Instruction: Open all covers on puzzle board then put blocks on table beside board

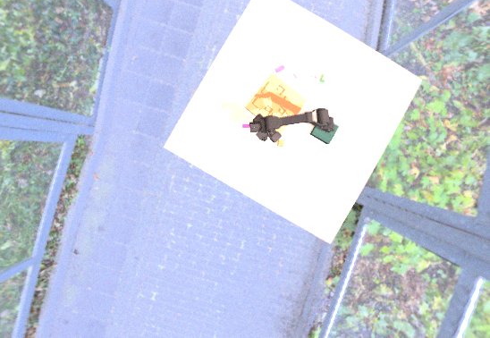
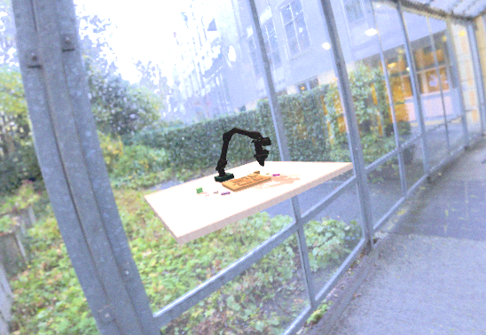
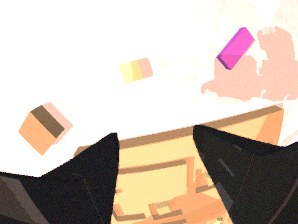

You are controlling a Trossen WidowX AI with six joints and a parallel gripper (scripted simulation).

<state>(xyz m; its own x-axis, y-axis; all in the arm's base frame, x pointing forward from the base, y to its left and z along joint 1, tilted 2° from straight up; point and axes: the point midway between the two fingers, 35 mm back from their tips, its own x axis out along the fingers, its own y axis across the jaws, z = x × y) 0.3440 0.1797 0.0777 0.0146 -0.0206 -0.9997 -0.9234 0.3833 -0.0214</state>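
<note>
My gripper tip is now 10 mm short of the puzzle board, 180 mm to the left of it and 60 mm above it. Also, from my gripper tip: lilac block: 70 mm ahead, 430 mm to the right, 70 mm below; then green block: 230 mm behind, 480 mm to the right, 60 mm below; then pink block: 120 mm ahead, 10 mm to the left, 80 mm below.
</note>
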